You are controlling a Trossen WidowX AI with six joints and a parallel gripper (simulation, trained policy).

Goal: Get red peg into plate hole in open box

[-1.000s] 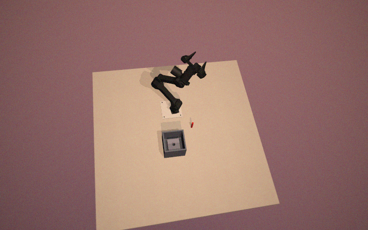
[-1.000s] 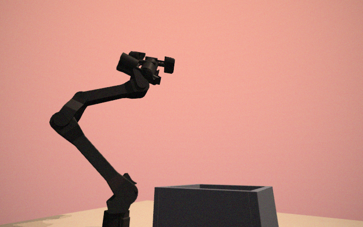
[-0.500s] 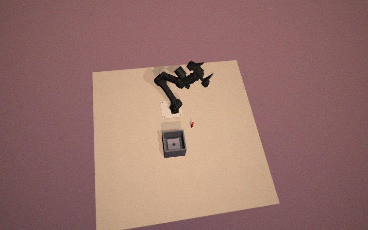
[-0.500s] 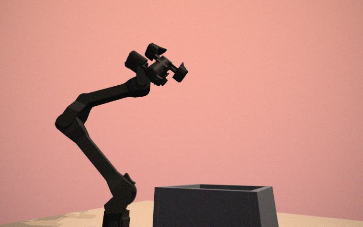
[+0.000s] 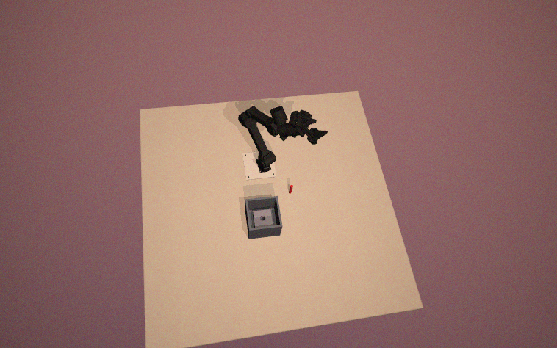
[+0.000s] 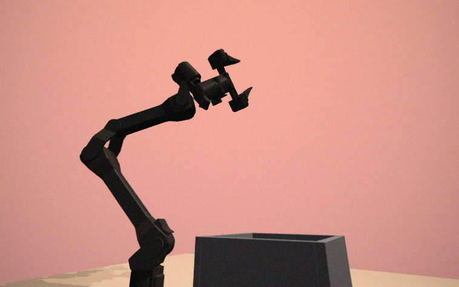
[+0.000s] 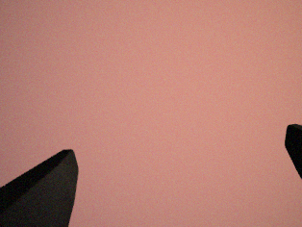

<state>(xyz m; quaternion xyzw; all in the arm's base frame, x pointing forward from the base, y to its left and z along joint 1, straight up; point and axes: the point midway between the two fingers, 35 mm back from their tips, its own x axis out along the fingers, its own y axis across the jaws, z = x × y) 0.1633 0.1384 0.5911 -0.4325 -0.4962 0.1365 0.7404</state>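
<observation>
The red peg lies 70 mm to the right of my gripper tip and 580 mm below it. Round my gripper tip: grey plate: 130 mm ahead, 250 mm to the right, 570 mm below.
</observation>
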